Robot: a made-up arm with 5 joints.
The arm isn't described. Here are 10 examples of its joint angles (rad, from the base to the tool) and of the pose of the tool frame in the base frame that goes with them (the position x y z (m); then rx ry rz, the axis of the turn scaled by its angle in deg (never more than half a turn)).
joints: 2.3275 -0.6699 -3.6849 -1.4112 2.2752
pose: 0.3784 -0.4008 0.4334 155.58 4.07 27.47
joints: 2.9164 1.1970 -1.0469 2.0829 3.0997
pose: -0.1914 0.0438 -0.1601 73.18 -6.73 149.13
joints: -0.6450 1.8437 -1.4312 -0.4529 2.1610
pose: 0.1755 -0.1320 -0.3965 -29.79 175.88 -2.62
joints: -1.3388 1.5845 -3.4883 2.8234 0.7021
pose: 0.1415 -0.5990 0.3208 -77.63 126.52 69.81
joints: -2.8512 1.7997 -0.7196 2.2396 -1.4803
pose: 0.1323 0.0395 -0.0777 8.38 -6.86 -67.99
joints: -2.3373 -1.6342 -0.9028 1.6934 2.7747
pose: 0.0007 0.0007 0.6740 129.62 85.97 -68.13
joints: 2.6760 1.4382 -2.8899 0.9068 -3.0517
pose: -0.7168 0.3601 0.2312 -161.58 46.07 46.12
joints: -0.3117 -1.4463 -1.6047 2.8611 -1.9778
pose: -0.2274 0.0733 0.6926 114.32 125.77 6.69
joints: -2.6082 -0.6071 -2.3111 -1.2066 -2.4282
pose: 0.1785 0.1054 0.9160 -64.73 5.84 -98.55
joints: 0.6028 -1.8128 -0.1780 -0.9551 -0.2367
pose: 0.0370 0.0255 0.5741 -14.43 -6.44 -158.34
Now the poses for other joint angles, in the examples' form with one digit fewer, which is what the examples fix.
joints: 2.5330 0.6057 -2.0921 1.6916 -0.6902
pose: -0.554 0.386 0.395 -6.9 170.2 -10.6
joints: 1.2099 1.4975 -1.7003 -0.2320 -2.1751
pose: 0.190 0.503 -0.246 -20.1 164.2 32.4
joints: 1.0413 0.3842 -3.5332 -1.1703 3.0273
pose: -0.026 -0.045 0.867 38.1 -58.4 46.7
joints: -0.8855 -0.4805 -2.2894 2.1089 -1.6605
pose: 0.053 -0.065 0.907 132.5 54.1 14.4
